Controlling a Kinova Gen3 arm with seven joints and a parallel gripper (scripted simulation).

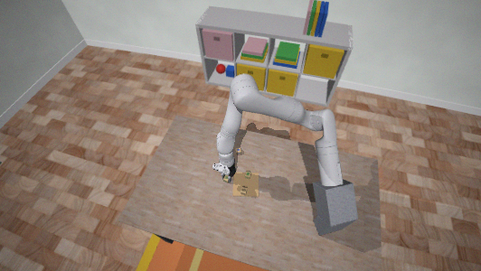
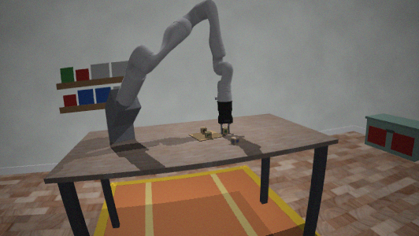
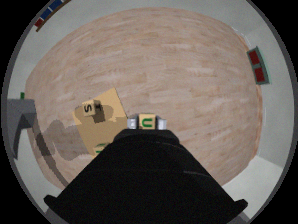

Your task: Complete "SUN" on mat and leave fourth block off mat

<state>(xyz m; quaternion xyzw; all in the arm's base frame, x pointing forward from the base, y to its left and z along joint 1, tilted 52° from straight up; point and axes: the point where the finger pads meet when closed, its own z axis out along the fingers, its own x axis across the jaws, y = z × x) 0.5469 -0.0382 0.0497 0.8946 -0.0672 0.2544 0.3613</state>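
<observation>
The tan mat lies 110 mm behind my hand, 20 mm below it and 10 mm to the left of it.
</observation>
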